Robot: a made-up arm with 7 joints.
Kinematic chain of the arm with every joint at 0, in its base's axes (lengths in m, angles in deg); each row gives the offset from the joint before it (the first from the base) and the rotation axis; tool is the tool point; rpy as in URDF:
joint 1: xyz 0 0 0.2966 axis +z
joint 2: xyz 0 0 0 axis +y
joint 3: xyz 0 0 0.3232 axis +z
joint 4: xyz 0.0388 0 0 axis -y
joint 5: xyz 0.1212 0 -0.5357 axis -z
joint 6: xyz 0 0 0 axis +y
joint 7: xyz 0.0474 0 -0.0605 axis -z
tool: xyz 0 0 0 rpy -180 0 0
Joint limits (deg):
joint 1: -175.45..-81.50
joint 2: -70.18..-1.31
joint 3: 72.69..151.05
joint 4: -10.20..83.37
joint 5: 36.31..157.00
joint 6: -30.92..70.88
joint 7: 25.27..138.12
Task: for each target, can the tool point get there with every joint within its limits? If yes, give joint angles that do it. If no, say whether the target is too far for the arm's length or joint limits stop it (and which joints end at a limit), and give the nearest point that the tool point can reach.
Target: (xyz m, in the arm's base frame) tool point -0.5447 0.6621 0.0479
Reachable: no: joint limits stop it (at a limit: joint 1, joint 2, joint 3, joint 6) | nearest point 0.0995 0.3802 0.1129 | short by 0.706 m
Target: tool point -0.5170 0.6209 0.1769
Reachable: no: joint limits stop it (at a limit: joint 1, joint 2, joint 3, joint 6) | nearest point 0.1139 0.4201 0.1450 | short by 0.663 m
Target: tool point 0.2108 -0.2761 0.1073
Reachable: yes | joints -144.45 -26.71 112.43 25.79 136.17 -19.18 43.11
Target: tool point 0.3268 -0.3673 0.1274
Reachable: yes | joints -150.88 -39.14 116.02 39.52 90.89 6.60 84.04
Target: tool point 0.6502 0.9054 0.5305
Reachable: no: too far | nearest point 0.4412 0.6144 0.4553 | short by 0.366 m
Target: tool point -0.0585 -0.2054 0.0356
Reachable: yes | joints -158.91 -44.83 122.49 4.74 140.74 22.25 102.73
